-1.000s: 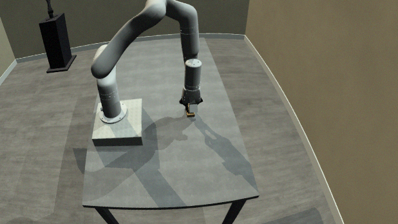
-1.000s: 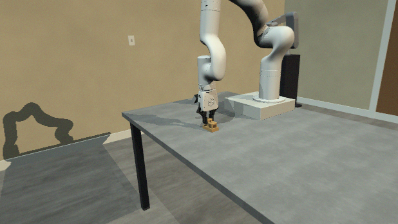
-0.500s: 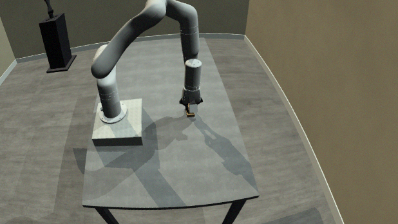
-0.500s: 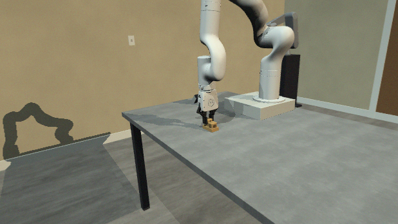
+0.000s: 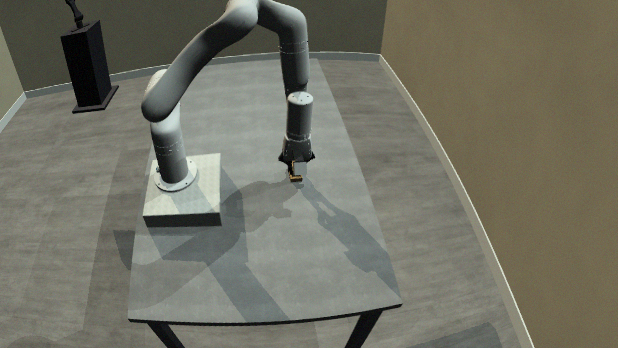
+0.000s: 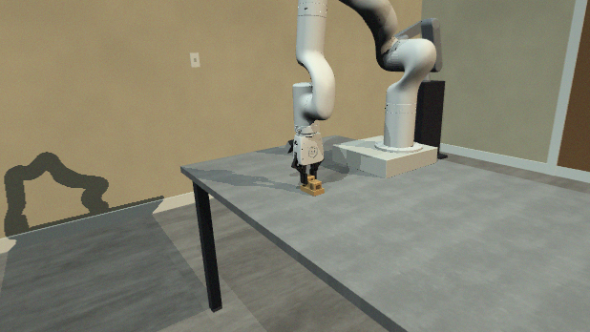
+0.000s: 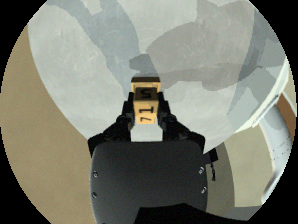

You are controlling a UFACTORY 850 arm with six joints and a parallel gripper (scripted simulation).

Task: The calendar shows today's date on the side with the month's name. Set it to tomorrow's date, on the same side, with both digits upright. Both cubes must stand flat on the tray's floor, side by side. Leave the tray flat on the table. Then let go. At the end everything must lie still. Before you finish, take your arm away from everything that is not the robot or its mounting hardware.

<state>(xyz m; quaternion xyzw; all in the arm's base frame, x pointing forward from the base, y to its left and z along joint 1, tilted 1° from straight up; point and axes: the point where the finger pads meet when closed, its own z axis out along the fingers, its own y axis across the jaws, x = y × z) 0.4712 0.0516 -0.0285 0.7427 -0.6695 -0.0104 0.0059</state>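
Right now my hand is 2 cm to the right of the small wooden calendar tray and 4 cm above it.
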